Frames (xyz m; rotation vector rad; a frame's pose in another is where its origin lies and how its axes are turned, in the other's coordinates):
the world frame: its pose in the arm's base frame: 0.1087 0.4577 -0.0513 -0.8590 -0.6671 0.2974
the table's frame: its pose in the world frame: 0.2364 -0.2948 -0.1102 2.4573 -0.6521 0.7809
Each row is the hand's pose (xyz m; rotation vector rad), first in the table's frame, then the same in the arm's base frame.
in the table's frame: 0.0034 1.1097 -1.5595 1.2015 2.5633 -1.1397
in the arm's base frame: -1.5353 0.5922 0.3689 -1.0086 2.6121 1.1586
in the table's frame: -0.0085 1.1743 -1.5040 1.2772 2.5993 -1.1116
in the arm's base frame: -1.5356 0.5147 0.4062 -1.0491 2.6745 1.1508
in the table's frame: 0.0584 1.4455 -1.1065 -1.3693 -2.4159 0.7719
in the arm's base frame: -1.3953 0.1567 0.7032 1.1580 -2.4517 -0.9068
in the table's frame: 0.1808 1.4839 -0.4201 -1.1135 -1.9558 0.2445
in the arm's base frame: -0.8799 -0.2041 1.0061 1.4493 -1.8432 -0.4245
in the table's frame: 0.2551 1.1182 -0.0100 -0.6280 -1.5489 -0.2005
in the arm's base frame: -0.3257 -0.1898 0.9933 1.7622 -1.1136 -0.0675
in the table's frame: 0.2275 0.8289 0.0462 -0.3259 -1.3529 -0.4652
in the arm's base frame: -0.1036 -0.0675 0.8405 1.8841 -0.6486 0.0296
